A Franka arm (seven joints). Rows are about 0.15 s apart.
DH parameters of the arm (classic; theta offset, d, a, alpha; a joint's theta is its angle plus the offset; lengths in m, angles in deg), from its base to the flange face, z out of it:
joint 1: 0 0.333 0 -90
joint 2: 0 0 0 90
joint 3: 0 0.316 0.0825 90
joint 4: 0 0 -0.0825 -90
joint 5: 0 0.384 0 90
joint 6: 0 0 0.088 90
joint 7: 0 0.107 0 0
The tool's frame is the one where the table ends.
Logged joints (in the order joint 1, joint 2, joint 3, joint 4, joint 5, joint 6, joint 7), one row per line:
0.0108 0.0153 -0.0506 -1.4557 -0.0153 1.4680 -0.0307
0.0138 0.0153 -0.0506 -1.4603 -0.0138 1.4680 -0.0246
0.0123 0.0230 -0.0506 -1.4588 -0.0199 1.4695 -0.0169
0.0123 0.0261 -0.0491 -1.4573 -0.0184 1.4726 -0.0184
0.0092 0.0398 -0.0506 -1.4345 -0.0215 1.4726 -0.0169
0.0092 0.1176 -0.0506 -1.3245 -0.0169 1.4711 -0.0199
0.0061 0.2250 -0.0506 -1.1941 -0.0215 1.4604 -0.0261
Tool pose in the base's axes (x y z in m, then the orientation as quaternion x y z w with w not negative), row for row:
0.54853 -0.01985 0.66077 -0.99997 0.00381 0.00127 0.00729
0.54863 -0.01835 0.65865 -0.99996 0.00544 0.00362 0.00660
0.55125 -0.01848 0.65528 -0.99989 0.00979 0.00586 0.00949
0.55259 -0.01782 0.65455 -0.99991 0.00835 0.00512 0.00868
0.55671 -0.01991 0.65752 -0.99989 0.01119 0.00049 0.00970
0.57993 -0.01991 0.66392 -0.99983 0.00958 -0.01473 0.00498
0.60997 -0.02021 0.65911 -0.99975 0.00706 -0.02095 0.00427
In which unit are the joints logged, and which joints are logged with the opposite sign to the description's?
The joints are logged in radians. Opposite sign: joint 5.
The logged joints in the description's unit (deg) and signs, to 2 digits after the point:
0.62 0.88 -2.90 -83.41 0.88 84.11 -1.76
0.79 0.88 -2.90 -83.67 0.79 84.11 -1.41
0.70 1.32 -2.90 -83.58 1.14 84.20 -0.97
0.70 1.50 -2.81 -83.50 1.05 84.37 -1.05
0.53 2.28 -2.90 -82.19 1.23 84.37 -0.97
0.53 6.74 -2.90 -75.89 0.97 84.29 -1.14
0.35 12.89 -2.90 -68.42 1.23 83.67 -1.50

